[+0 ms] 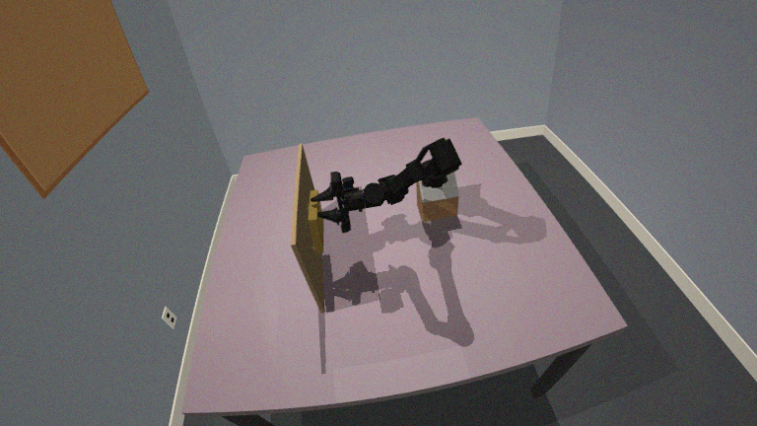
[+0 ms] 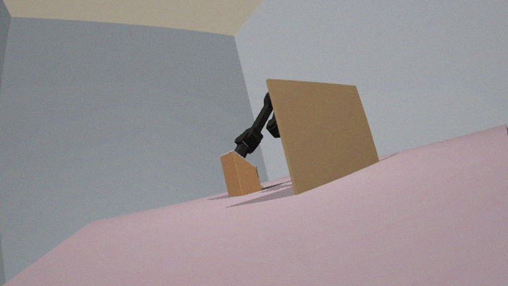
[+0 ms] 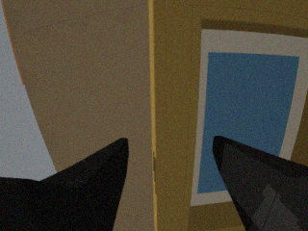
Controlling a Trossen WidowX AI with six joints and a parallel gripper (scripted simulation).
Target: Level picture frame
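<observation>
Now: gripper tip 50 mm above the picture frame, 10 mm to the right of it and 10 mm short of it. The rest, counted from my gripper tip: brown wall panel: 70 mm below, 20 mm ahead.
</observation>
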